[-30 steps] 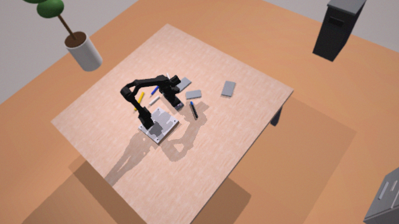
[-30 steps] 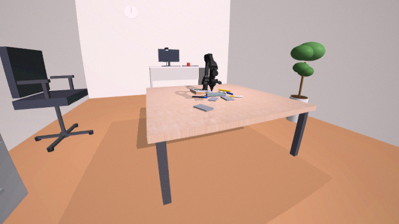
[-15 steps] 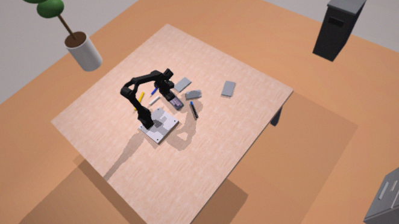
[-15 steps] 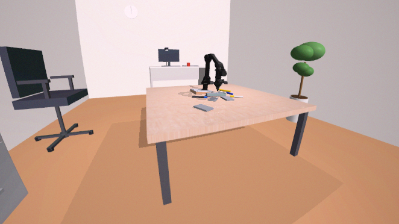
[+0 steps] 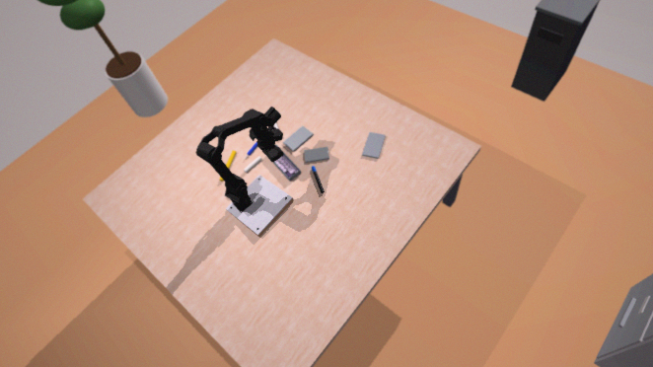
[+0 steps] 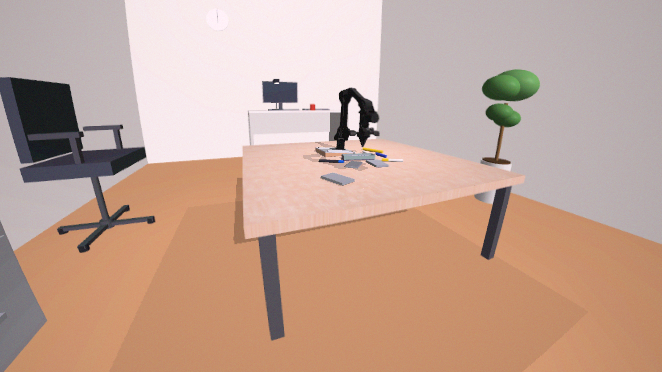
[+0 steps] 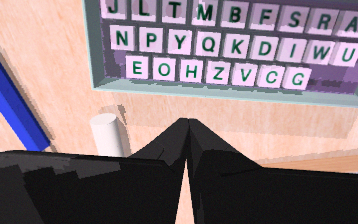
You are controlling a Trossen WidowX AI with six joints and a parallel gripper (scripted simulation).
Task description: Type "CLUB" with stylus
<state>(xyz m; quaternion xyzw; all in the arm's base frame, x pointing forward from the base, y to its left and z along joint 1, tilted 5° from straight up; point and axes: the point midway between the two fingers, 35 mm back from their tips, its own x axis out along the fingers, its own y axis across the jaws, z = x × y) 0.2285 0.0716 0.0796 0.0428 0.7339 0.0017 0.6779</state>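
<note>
Right now my gripper tip is 13 cm to the right of the blue stylus, 6 cm above it and 4 cm past it. The rest, counted from my gripper tip: thin metal tip (12 cm to the left, 7 cm behind, 6 cm below); then c key (6 cm to the right, 5 cm below, 1 cm ahead); then white cylinder (7 cm behind, 6 cm to the left, 5 cm below).
</note>
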